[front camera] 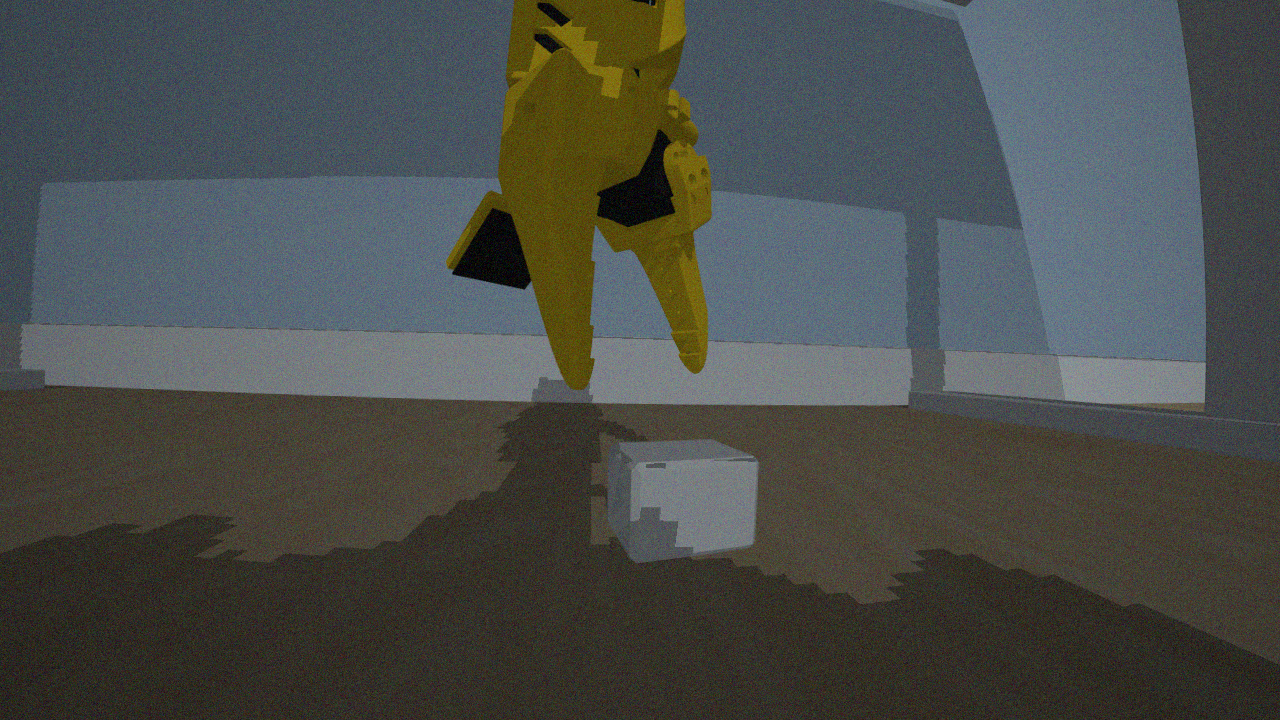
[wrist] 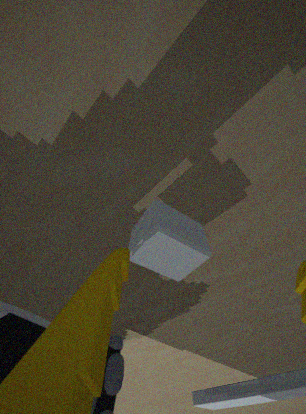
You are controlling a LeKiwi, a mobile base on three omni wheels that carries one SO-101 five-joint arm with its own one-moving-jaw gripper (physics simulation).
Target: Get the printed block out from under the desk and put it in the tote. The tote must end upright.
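Places are measured from the arm's base along level axes (x back, y left, z down), in centimetres.
Where they show: hand, tool point: (front camera: 583,374) (wrist: 128,260).
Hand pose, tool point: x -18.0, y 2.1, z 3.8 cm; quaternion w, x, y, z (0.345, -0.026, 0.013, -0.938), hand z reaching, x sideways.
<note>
After its pixels a point has its place.
The printed block (front camera: 693,510) @[x -16.2, y -1.4, z 7.5 cm] (wrist: 172,255) @[x -18.1, y -1.0, z 6.1 cm], pale grey and box-shaped, rests on the floor, partly in shadow. My gripper (front camera: 638,378) @[x -18.0, y 2.1, z 3.8 cm] (wrist: 212,267) is open and empty, with its jaws pointing down. In the front view its tips are above the block and a little to the left, clear of it. In the wrist view the block lies beyond the tips, close to the line of the left jaw, and part of the other jaw shows at the right edge. The tote does not show in either view.
A low grey rail (front camera: 1074,428) @[x -38.6, y -40.5, z 8.5 cm] runs along the floor at the right, beside a dark upright panel (front camera: 1244,197) @[x -27.7, y -43.5, z -9.8 cm]. A pale skirting board (front camera: 268,362) @[x -54.3, y 50.5, z 4.8 cm] runs along the back wall. A grey bar (wrist: 250,390) @[x -6.2, y -44.8, z 7.4 cm] shows at the lower right of the wrist view.
</note>
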